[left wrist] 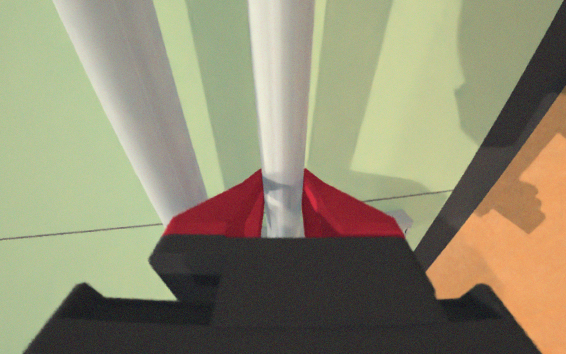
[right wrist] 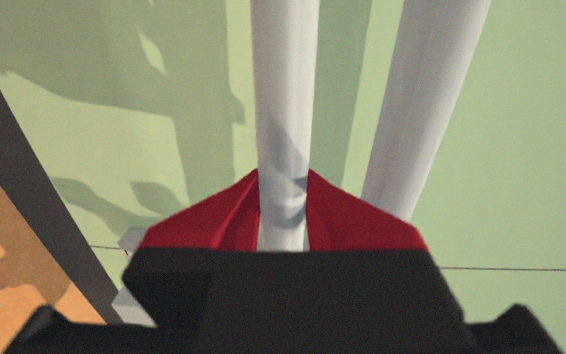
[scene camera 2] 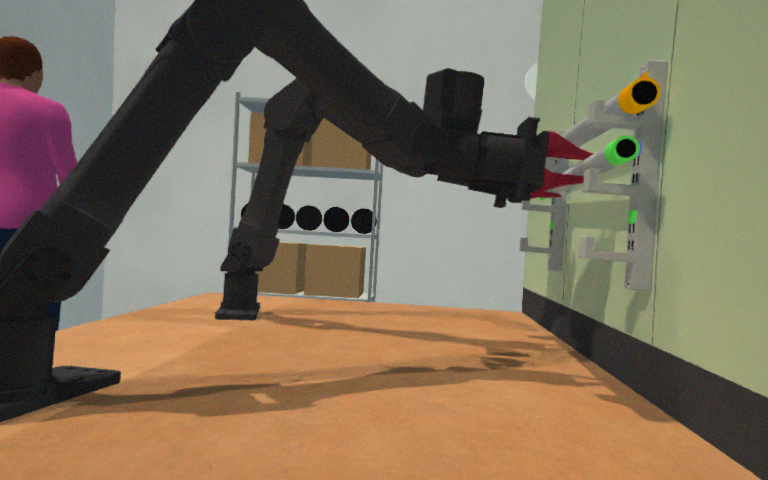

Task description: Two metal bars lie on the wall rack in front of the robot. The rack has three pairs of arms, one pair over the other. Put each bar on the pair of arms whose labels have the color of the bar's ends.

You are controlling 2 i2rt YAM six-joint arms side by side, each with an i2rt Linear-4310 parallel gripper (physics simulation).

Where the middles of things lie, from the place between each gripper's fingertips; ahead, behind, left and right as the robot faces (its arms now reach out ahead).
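Orange-ended bar (scene camera 2: 644, 92): from my left hand, 60 mm above, 120 mm to the right, 10 mm behind. Left hand: 20 mm past green-ended bar (scene camera 2: 625, 148), 130 mm to the left of it.
Orange-ended bar: from my right hand, 60 mm above, 110 mm to the left. Right hand: 10 mm past green-ended bar, 100 mm to the right of it.
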